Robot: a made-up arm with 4 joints. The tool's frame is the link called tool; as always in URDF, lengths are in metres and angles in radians. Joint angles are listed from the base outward. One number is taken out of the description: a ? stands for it. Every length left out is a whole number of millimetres.
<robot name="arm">
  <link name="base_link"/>
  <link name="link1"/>
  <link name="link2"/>
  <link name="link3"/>
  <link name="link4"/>
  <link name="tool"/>
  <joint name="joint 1" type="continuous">
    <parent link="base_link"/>
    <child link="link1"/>
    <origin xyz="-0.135 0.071 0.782" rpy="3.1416 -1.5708 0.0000"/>
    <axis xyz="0 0 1"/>
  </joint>
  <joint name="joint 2" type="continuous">
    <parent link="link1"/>
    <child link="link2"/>
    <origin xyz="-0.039 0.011 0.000" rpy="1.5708 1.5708 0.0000"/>
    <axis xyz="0 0 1"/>
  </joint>
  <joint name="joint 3" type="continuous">
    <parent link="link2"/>
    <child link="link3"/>
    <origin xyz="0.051 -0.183 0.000" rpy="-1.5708 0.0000 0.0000"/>
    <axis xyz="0 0 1"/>
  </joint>
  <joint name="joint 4" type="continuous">
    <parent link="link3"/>
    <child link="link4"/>
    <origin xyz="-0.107 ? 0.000" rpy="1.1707 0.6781 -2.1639"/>
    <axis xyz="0 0 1"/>
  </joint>
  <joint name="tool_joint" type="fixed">
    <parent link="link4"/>
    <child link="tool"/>
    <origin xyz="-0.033 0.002 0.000" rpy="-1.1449 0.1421 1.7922"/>
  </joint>
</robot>
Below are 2 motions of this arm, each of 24 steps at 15 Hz.
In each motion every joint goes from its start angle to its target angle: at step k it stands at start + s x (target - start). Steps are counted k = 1, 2, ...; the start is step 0. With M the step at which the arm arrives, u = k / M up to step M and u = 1 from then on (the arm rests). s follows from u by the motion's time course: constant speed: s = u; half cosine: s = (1 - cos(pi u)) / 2; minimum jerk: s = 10 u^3 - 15 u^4 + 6 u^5.
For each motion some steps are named. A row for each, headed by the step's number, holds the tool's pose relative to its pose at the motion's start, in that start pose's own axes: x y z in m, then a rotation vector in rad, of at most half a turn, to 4 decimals.
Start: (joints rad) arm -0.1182 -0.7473 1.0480 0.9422
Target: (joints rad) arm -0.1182 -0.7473 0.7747 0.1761
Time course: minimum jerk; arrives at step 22
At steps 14, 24:
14: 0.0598 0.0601 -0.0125 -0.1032 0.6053 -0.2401
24: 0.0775 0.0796 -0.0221 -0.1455 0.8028 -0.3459

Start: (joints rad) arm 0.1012 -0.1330 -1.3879 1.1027
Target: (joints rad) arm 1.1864 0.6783 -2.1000 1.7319
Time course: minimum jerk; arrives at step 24
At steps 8, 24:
8: 0.1108 0.0617 -0.0172 -0.1625 0.0969 -0.1433
24: 0.3812 -0.1100 -0.1684 -0.3237 0.4241 -0.6086

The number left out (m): 0.355
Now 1 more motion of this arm.
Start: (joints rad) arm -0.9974 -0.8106 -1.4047 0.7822
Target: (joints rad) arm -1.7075 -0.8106 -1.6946 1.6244
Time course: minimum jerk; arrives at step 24
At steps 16, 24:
16: -0.0361 -0.1918 -0.0185 0.2179 -0.6831 0.5584
24: -0.0382 -0.2427 -0.0370 0.3004 -0.8897 0.6768

